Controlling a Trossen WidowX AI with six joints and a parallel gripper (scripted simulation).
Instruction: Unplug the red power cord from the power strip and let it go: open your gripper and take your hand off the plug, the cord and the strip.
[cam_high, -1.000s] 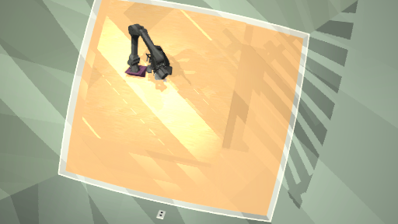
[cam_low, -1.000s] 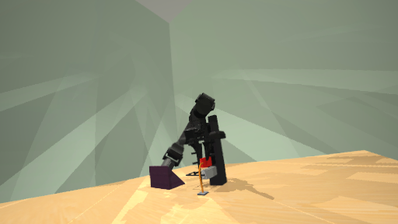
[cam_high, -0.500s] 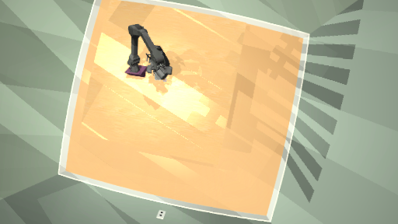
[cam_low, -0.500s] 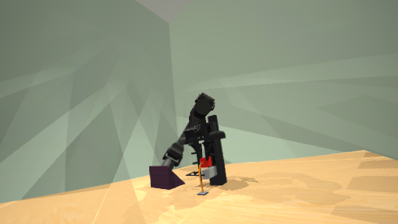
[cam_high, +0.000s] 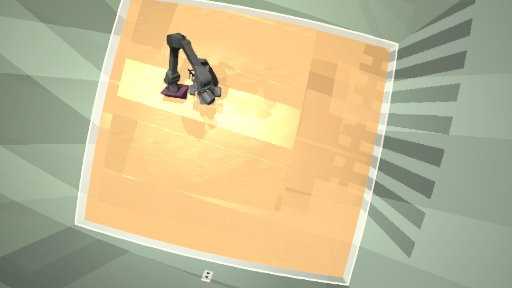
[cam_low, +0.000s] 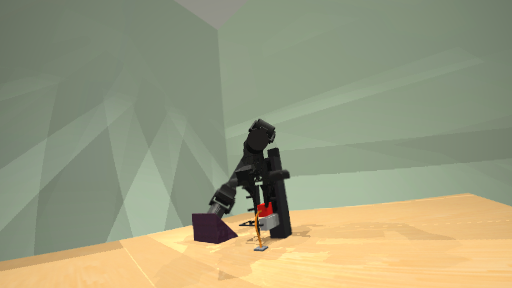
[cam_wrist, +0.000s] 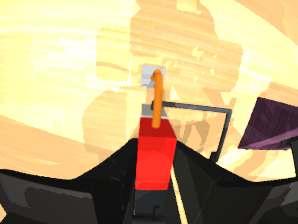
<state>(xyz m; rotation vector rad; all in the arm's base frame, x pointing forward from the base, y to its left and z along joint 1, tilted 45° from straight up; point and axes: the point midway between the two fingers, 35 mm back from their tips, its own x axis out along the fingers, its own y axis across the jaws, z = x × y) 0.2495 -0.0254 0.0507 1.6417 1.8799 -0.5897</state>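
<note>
The red plug lies 10 mm behind my gripper tip and 30 mm to the left of it. Round my gripper tip: grey block 30 mm to the left, 50 mm below.
</note>
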